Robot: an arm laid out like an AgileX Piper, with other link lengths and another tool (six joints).
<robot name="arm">
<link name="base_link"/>
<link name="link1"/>
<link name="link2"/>
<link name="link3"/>
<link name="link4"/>
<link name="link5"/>
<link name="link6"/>
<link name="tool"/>
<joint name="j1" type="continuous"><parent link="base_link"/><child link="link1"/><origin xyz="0 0 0.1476" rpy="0 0 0"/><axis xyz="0 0 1"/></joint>
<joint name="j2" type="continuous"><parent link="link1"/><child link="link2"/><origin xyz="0 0 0" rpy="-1.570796 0 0"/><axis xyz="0 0 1"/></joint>
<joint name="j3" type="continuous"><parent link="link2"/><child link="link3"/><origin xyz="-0.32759 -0.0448 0" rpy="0 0 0"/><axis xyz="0 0 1"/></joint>
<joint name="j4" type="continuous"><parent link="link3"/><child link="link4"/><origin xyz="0.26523 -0.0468 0" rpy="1.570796 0 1.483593"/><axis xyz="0 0 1"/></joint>
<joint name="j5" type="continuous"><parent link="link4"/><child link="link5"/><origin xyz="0 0 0" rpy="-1.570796 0 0"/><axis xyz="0 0 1"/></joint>
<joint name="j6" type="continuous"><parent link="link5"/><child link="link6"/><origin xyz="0 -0.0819 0" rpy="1.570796 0 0"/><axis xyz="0 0 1"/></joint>
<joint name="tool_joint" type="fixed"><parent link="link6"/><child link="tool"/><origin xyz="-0.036 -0.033 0.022" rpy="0 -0.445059 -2.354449"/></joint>
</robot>
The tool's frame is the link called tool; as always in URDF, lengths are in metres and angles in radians. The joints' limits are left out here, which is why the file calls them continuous.
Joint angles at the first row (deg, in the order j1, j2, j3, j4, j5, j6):
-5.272, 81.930, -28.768, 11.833, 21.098, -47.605
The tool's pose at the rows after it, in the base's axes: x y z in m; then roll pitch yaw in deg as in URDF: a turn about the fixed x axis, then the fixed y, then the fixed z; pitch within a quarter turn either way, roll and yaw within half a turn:
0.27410, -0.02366, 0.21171, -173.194, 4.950, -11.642
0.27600, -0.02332, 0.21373, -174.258, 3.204, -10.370
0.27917, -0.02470, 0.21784, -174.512, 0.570, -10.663
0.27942, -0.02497, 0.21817, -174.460, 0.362, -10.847
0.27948, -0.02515, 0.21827, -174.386, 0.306, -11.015
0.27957, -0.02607, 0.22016, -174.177, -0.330, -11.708
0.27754, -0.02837, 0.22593, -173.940, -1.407, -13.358
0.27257, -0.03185, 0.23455, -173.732, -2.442, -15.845
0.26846, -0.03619, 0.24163, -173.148, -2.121, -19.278
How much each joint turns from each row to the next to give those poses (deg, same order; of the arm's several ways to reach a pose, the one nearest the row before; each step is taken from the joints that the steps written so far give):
0.000, 0.024, 0.834, -0.544, -0.991, 0.799
0.065, 0.000, 0.099, -1.107, -1.716, -0.708
-0.002, -0.054, -0.001, -0.478, -2.604, 0.384
0.000, 0.000, 0.000, -0.053, -0.224, 0.221
0.000, -0.001, 0.000, 0.000, -0.072, 0.178
-0.001, -0.260, 0.000, -0.411, -0.446, 1.062
0.000, -1.221, 0.000, -2.550, -0.020, 3.978
0.001, -2.148, 0.000, -4.523, 0.959, 6.588
-0.001, -1.688, -0.593, -3.649, 2.462, 6.789

